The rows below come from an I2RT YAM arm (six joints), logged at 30 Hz.
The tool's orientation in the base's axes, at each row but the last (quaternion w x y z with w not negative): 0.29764 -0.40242 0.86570 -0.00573; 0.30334 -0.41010 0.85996 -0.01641; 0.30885 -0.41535 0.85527 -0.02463; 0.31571 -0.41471 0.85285 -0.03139
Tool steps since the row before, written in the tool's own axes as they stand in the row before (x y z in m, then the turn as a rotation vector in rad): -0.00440 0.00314 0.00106 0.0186 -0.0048 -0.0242; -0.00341 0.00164 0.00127 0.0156 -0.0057 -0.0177; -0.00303 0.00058 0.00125 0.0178 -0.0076 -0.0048; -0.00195 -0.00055 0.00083 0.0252 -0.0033 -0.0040
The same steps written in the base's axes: 0.00057 0.00545 0.00059 -0.0185 -0.0218 0.0116; 0.00117 0.00381 0.00024 -0.0130 -0.0188 0.0081; 0.00169 0.00285 0.00036 -0.0056 -0.0189 -0.0029; 0.00174 0.00123 0.00051 -0.0115 -0.0213 -0.0087
